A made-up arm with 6 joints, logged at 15 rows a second.
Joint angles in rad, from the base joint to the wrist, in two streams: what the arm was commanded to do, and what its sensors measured. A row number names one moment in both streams.
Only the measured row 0 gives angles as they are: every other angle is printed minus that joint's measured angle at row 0.
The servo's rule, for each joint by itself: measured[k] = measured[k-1] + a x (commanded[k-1-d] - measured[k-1]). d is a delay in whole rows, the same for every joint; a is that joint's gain. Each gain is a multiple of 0.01, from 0.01 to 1. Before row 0 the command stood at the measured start. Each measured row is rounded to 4 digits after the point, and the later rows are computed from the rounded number. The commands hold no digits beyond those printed.
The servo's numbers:
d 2
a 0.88 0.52 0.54 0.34 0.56 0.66
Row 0, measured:
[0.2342 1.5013 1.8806 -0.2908 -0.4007 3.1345]
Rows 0 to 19, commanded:
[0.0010 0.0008 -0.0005 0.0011 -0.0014 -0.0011]
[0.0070 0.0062 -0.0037 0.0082 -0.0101 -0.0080]
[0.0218 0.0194 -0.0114 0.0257 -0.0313 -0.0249]
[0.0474 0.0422 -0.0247 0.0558 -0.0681 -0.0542]
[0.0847 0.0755 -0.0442 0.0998 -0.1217 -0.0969]
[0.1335 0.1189 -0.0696 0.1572 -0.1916 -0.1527]
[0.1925 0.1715 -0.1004 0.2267 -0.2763 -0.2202]
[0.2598 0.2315 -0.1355 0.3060 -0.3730 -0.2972]
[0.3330 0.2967 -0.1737 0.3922 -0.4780 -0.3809]
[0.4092 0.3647 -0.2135 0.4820 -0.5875 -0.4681]
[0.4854 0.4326 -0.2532 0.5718 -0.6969 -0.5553]
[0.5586 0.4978 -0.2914 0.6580 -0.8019 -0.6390]
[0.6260 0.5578 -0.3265 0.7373 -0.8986 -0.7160]
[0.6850 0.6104 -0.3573 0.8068 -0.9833 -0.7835]
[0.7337 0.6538 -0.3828 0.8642 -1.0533 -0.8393]
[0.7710 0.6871 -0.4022 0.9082 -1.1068 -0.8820]
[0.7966 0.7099 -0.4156 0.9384 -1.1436 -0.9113]
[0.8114 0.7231 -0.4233 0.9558 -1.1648 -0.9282]
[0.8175 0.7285 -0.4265 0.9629 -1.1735 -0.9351]
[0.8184 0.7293 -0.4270 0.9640 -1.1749 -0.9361]
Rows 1 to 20, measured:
[0.0000 0.0000 0.0000 0.0000 0.0000 0.0000]
[0.0000 0.0000 0.0000 0.0000 0.0000 0.0000]
[0.0009 0.0004 -0.0003 0.0004 -0.0008 -0.0007]
[0.0063 0.0034 -0.0021 0.0031 -0.0060 -0.0055]
[0.0199 0.0117 -0.0071 0.0108 -0.0202 -0.0183]
[0.0441 0.0276 -0.0166 0.0261 -0.0470 -0.0420]
[0.0798 0.0525 -0.0315 0.0512 -0.0888 -0.0782]
[0.1271 0.0870 -0.0521 0.0872 -0.1464 -0.1274]
[0.1847 0.1309 -0.0782 0.1346 -0.2191 -0.1886]
[0.2508 0.1832 -0.1091 0.1929 -0.3053 -0.2603]
[0.3231 0.2422 -0.1440 0.2607 -0.4020 -0.3399]
[0.3989 0.3059 -0.1815 0.3359 -0.5059 -0.4245]
[0.4750 0.3718 -0.2202 0.4161 -0.6129 -0.5108]
[0.5486 0.4373 -0.2586 0.4983 -0.7187 -0.5954]
[0.6167 0.5000 -0.2953 0.5796 -0.8194 -0.6750]
[0.6768 0.5574 -0.3288 0.6568 -0.9112 -0.7466]
[0.7269 0.6075 -0.3580 0.7273 -0.9908 -0.8078]
[0.7657 0.6489 -0.3819 0.7888 -1.0558 -0.8568]
[0.7929 0.6806 -0.4001 0.8397 -1.1050 -0.8928]
[0.8092 0.7027 -0.4126 0.8792 -1.1385 -0.9162]

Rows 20 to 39, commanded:
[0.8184 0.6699 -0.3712 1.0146 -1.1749 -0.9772]
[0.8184 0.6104 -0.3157 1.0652 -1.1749 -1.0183]
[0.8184 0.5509 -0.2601 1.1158 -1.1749 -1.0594]
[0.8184 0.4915 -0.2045 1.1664 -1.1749 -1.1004]
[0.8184 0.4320 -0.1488 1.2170 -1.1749 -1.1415]
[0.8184 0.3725 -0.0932 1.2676 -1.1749 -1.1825]
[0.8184 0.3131 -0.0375 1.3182 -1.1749 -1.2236]
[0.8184 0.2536 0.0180 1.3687 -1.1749 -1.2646]
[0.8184 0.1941 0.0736 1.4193 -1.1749 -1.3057]
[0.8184 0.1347 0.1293 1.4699 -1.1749 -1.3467]
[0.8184 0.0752 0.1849 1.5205 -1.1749 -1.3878]
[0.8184 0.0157 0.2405 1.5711 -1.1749 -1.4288]
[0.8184 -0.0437 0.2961 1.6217 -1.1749 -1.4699]
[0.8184 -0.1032 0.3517 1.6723 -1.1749 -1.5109]
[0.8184 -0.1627 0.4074 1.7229 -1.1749 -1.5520]
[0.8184 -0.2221 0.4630 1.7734 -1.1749 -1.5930]
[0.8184 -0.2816 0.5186 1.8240 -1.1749 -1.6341]
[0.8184 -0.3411 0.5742 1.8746 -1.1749 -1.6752]
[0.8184 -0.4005 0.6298 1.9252 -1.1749 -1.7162]
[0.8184 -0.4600 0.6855 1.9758 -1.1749 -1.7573]
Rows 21 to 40, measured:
[0.8165 0.7161 -0.4201 0.9077 -1.1581 -0.9287]
[0.8182 0.7230 -0.4238 0.9268 -1.1675 -0.9336]
[0.8184 0.6954 -0.3954 0.9567 -1.1716 -0.9624]
[0.8184 0.6512 -0.3524 0.9936 -1.1734 -0.9993]
[0.8184 0.5990 -0.3026 1.0351 -1.1742 -1.0390]
[0.8184 0.5431 -0.2496 1.0797 -1.1746 -1.0795]
[0.8184 0.4853 -0.1952 1.1264 -1.1748 -1.1204]
[0.8184 0.4266 -0.1401 1.1744 -1.1749 -1.1614]
[0.8184 0.3676 -0.0847 1.2233 -1.1749 -1.2025]
[0.8184 0.3083 -0.0292 1.2727 -1.1749 -1.2435]
[0.8184 0.2489 0.0263 1.3225 -1.1749 -1.2846]
[0.8184 0.1895 0.0819 1.3726 -1.1749 -1.3256]
[0.8184 0.1301 0.1375 1.4229 -1.1749 -1.3667]
[0.8184 0.0706 0.1931 1.4733 -1.1749 -1.4077]
[0.8184 0.0112 0.2487 1.5238 -1.1749 -1.4488]
[0.8184 -0.0483 0.3043 1.5743 -1.1749 -1.4898]
[0.8184 -0.1078 0.3600 1.6248 -1.1749 -1.5309]
[0.8184 -0.1672 0.4156 1.6753 -1.1749 -1.5719]
[0.8184 -0.2267 0.4712 1.7259 -1.1749 -1.6130]
[0.8184 -0.2862 0.5268 1.7765 -1.1749 -1.6541]

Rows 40 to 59, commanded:
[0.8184 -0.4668 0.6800 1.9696 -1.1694 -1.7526]
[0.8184 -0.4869 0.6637 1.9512 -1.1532 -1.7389]
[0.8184 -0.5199 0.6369 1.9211 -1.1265 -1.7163]
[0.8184 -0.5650 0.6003 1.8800 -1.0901 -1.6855]
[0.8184 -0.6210 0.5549 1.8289 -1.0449 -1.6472]
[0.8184 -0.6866 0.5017 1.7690 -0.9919 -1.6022]
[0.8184 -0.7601 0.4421 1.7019 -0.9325 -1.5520]
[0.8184 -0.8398 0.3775 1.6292 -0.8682 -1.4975]
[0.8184 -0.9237 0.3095 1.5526 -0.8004 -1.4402]
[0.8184 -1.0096 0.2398 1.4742 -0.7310 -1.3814]
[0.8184 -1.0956 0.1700 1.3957 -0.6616 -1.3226]
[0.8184 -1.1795 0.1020 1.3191 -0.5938 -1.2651]
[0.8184 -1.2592 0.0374 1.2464 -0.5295 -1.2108]
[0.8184 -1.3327 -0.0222 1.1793 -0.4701 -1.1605]
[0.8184 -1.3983 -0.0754 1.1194 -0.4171 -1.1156]
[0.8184 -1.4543 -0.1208 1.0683 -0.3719 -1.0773]
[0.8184 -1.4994 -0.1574 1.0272 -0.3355 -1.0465]
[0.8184 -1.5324 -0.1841 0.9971 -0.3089 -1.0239]
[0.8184 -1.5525 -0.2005 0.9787 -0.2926 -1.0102]
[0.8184 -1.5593 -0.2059 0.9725 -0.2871 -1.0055]
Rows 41 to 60, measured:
[0.8184 -0.3456 0.5824 1.8271 -1.1749 -1.6951]
[0.8184 -0.4051 0.6381 1.8777 -1.1749 -1.7362]
[0.8184 -0.4372 0.6607 1.9089 -1.1718 -1.7470]
[0.8184 -0.4630 0.6623 1.9233 -1.1614 -1.7417]
[0.8184 -0.4926 0.6486 1.9226 -1.1419 -1.7249]
[0.8184 -0.5302 0.6225 1.9081 -1.1129 -1.6989]
[0.8184 -0.5774 0.5860 1.8812 -1.0748 -1.6648]
[0.8184 -0.6342 0.5405 1.8431 -1.0284 -1.6235]
[0.8184 -0.6997 0.4874 1.7951 -0.9747 -1.5763]
[0.8184 -0.7726 0.4281 1.7387 -0.9151 -1.5243]
[0.8184 -0.8512 0.3641 1.6754 -0.8509 -1.4688]
[0.8184 -0.9336 0.2970 1.6070 -0.7838 -1.4111]
[0.8184 -1.0178 0.2284 1.5352 -0.7154 -1.3527]
[0.8184 -1.1019 0.1601 1.4617 -0.6473 -1.2949]
[0.8184 -1.1837 0.0938 1.3885 -0.5813 -1.2394]
[0.8184 -1.2612 0.0312 1.3174 -0.5190 -1.1873]
[0.8184 -1.3325 -0.0264 1.2501 -0.4619 -1.1400]
[0.8184 -1.3958 -0.0774 1.1883 -0.4115 -1.0986]
[0.8184 -1.4497 -0.1206 1.1335 -0.3689 -1.0642]
[0.8184 -1.4927 -0.1549 1.0871 -0.3353 -1.0376]

